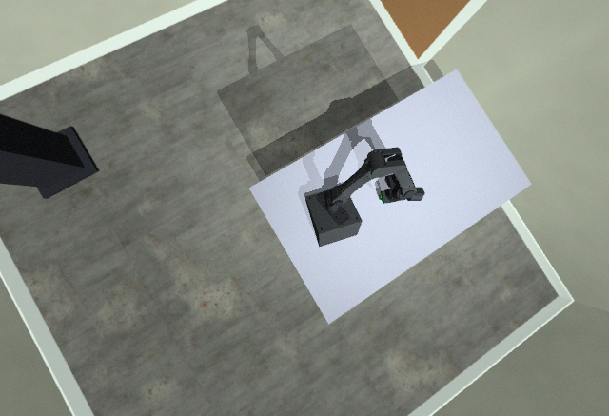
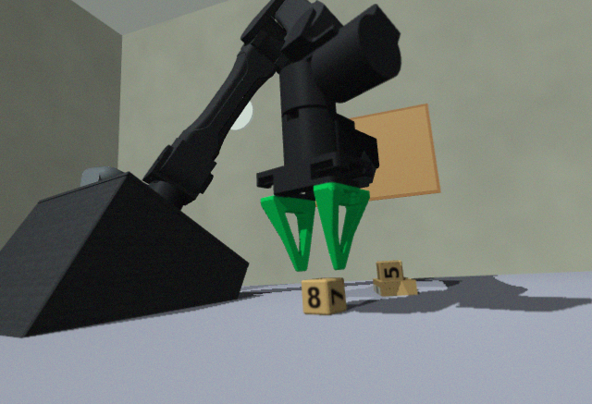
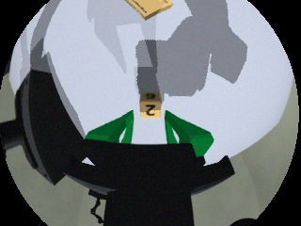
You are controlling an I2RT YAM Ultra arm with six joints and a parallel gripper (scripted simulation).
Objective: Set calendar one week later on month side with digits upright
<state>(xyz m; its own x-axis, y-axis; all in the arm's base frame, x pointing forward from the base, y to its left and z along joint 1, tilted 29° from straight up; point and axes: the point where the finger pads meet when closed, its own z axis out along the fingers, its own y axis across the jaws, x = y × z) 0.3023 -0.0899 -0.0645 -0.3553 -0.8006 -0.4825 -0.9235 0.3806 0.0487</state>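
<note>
My gripper is now 30 mm above the wooden cube. Also, from my hand: wooden tray (50 mm ahead, 160 mm to the left, 40 mm below).
</note>
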